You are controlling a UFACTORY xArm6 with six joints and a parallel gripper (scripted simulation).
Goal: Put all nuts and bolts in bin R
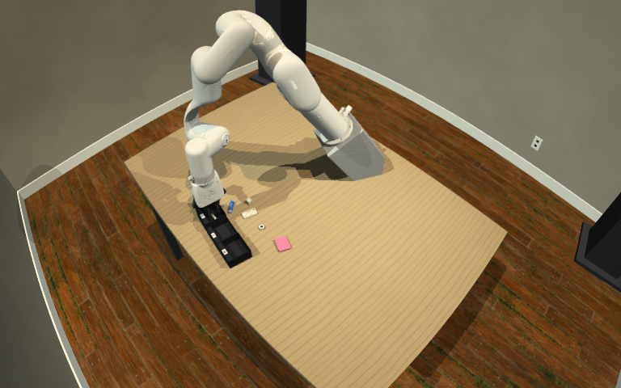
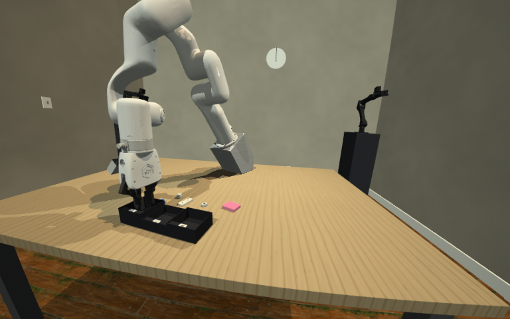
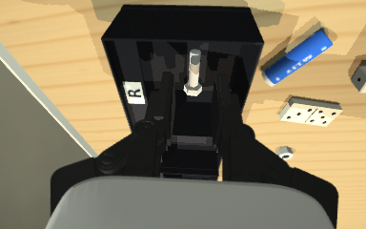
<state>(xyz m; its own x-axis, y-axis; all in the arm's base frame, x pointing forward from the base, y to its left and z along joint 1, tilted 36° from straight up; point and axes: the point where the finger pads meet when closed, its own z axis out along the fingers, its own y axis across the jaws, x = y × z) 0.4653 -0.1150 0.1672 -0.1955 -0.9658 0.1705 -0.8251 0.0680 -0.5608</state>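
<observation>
Right now the white bolt is 1 cm to the left of my hand and 4 cm below it. The rest, counted from my hand: white domino: 10 cm behind, 8 cm to the left, 5 cm below; black bin marked R: 3 cm ahead, 8 cm to the left, 3 cm below; blue battery: 7 cm behind, 1 cm to the left, 5 cm below.
</observation>
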